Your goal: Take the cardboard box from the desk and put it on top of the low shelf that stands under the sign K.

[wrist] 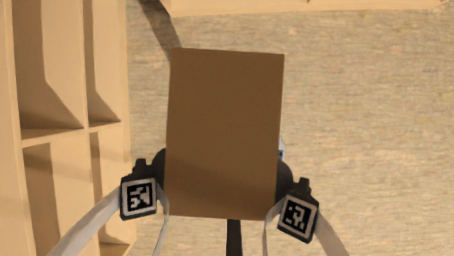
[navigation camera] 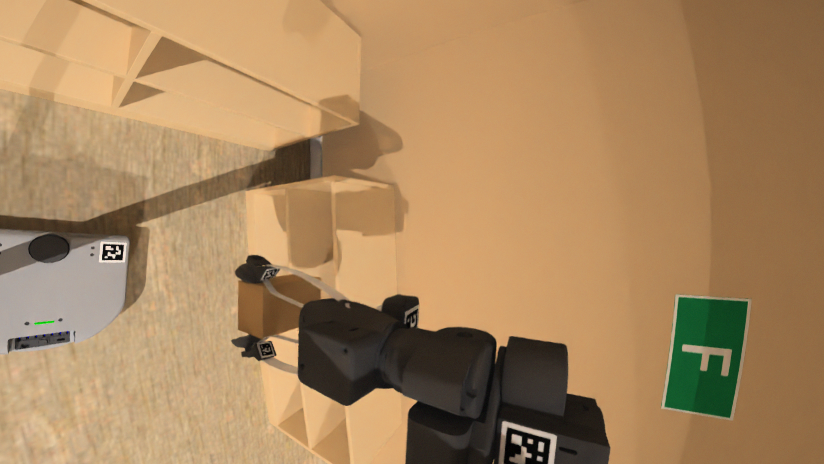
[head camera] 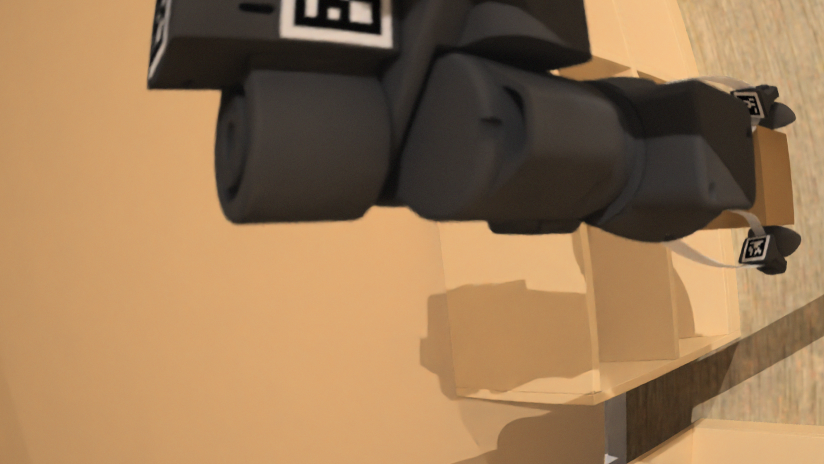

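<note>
The brown cardboard box is held off the floor between the two fingers of my gripper, which is shut on its sides. In the wrist view, floor shows around much of the box. A low shelf stands against the wall behind and below the gripper, partly hidden by the arm; in the wrist view it is at the left. A green sign F hangs on the wall on this side. The sign K and the desk do not show.
Another low shelf stands beyond a narrow gap, at the upper left in the navigation view. My grey base is on the floor at the left of that view. The wall runs behind both shelves.
</note>
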